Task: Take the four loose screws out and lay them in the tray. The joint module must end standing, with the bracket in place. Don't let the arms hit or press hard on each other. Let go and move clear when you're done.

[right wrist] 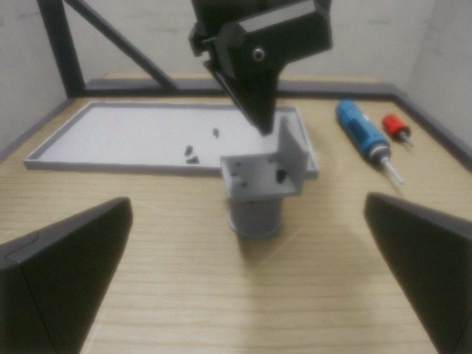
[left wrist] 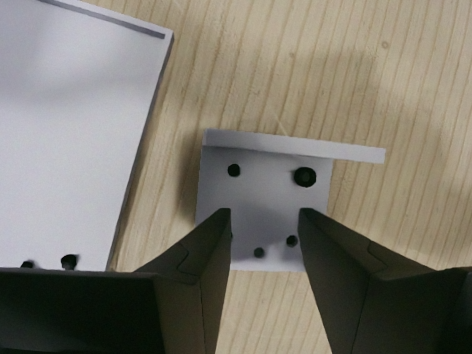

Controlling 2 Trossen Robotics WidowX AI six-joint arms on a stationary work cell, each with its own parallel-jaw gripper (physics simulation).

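Places are measured from the left arm's base along level axes (x ahead, y right, z down), in millimetres.
Pixels of known places: left gripper, fingertip midpoint: [right wrist: 261, 130] [left wrist: 264, 219]; right gripper, fingertip midpoint: [right wrist: 249, 206].
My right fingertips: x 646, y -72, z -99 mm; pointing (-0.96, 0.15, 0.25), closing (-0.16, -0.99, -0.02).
Note:
Behind a point stands the place of what it marks.
The joint module [right wrist: 256, 215] {y -72, x 519, z 29 mm} stands upright with the grey bracket [left wrist: 270, 200] {y -74, x 492, z -3 mm} [right wrist: 260, 172] {y -72, x 490, z -3 mm} on top. One black screw [left wrist: 305, 177] {y -92, x 501, z -11 mm} [right wrist: 281, 176] {y -92, x 506, z -13 mm} sits in the bracket beside its upright wall; the other holes show without screw heads. Three loose screws [right wrist: 216, 132] {y 11, x 310, z 52 mm} [right wrist: 188, 149] {y 42, x 371, z 51 mm} [right wrist: 192, 159] {y 29, x 396, z 52 mm} lie in the white tray [left wrist: 75, 140] {y -57, x 368, z 59 mm} [right wrist: 125, 168] {y 117, x 429, z 54 mm}; two show partly in the left wrist view. My left gripper [left wrist: 264, 219] {y -70, x 479, z -45 mm} [right wrist: 261, 130] {y -70, x 479, z -45 mm} is partly open and empty above the bracket. My right gripper [right wrist: 249, 206] {y -72, x 646, z -99 mm} is wide open and empty, on the near side of the module.
The tray lies close behind the module in the right wrist view. A blue electric screwdriver [right wrist: 362, 131] {y -220, x 313, z 28 mm} and a red-handled tool [right wrist: 395, 126] {y -291, x 259, z 39 mm} lie at the back right. Dark frame bars [right wrist: 330, 88] {y -205, x 75, z 43 mm} run along the back edge. The left arm hangs over the tray's near right part.

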